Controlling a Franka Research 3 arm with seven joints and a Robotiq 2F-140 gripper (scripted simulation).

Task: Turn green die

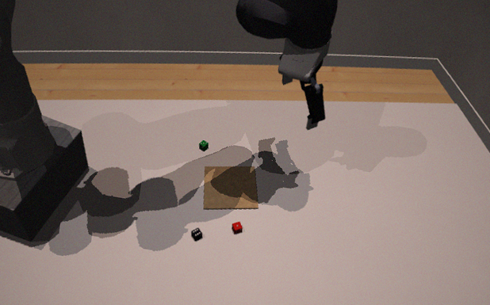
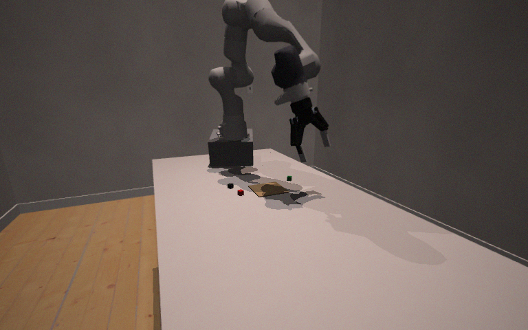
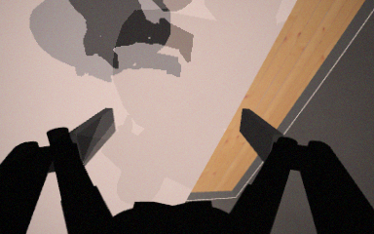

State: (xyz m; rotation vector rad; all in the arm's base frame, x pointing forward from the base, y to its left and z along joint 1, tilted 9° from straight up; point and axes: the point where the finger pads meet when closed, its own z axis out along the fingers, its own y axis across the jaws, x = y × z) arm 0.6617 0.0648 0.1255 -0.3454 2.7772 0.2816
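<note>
My gripper is now 29 cm past the black die, 24 cm to the left of it and 19 cm above it. Round my hand: tan mat 19 cm below, 19 cm behind, 10 cm to the right; red die 24 cm to the right, 19 cm below, 19 cm behind; green die 24 cm behind, 19 cm below, 5 cm to the left.
</note>
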